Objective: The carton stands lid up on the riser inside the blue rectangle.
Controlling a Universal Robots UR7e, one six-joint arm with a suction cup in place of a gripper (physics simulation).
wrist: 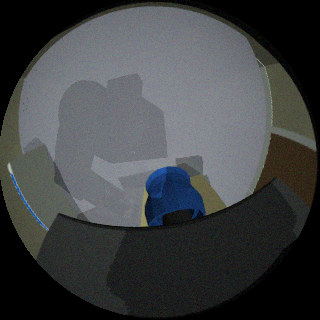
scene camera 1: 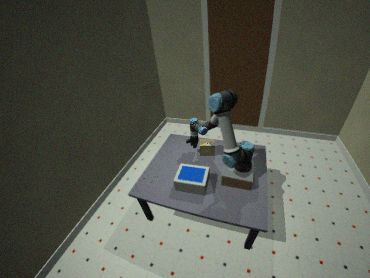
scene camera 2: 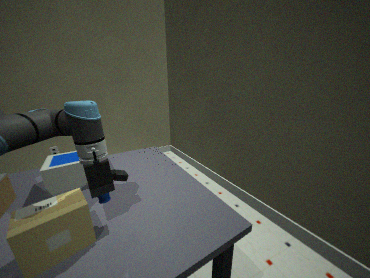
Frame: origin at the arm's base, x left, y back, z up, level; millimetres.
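Seen in the pictures: end effector, tool point: (wrist: 168, 186) (scene camera 1: 194, 147) (scene camera 2: 104, 199); arm's base, origin of the base link: (scene camera 1: 242, 165).
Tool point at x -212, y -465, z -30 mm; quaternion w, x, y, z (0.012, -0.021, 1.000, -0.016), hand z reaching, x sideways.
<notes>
Pixels of each thing's top centre, then the offset from my tool point to it. "pt": a spot on its surface instead. Level surfaces: height alone.
- carton, middle of its top: (wrist: 192, 265) (scene camera 2: 50, 207) (scene camera 1: 207, 142) dx -32, dy +122, dz +52 mm
- riser, middle of its top: (scene camera 2: 77, 156) (scene camera 1: 191, 173) dx +385, dy +73, dz +42 mm
- pale grey block with the blue rectangle, surface spot: (scene camera 2: 65, 159) pt dx +368, dy +119, dz +42 mm
- table, its level: dz -78 mm
The carton (scene camera 1: 207, 148) (scene camera 2: 55, 240) (wrist: 214, 192) is a tan box standing on the table; a barcode label shows on its upper face and a pale patch on one side. Which face is the lid cannot be told. My gripper (scene camera 1: 195, 146) (scene camera 2: 104, 198) (wrist: 168, 177), a blue suction cup under a dark body, points down beside the carton, low over the table. A gap shows between them in scene camera 2, and the cup holds nothing. The riser (scene camera 1: 191, 187) (scene camera 2: 62, 179) (wrist: 31, 175) is a pale grey block with the blue rectangle (scene camera 1: 192, 174) (scene camera 2: 65, 159) (wrist: 31, 209) on its top.
The arm stands on a brown-sided base block (scene camera 1: 237, 181) near the right edge of the table (scene camera 1: 150, 175) (scene camera 2: 165, 210). The riser stands nearer the front edge in scene camera 1. The arm's shadow falls across the table around the cup.
</notes>
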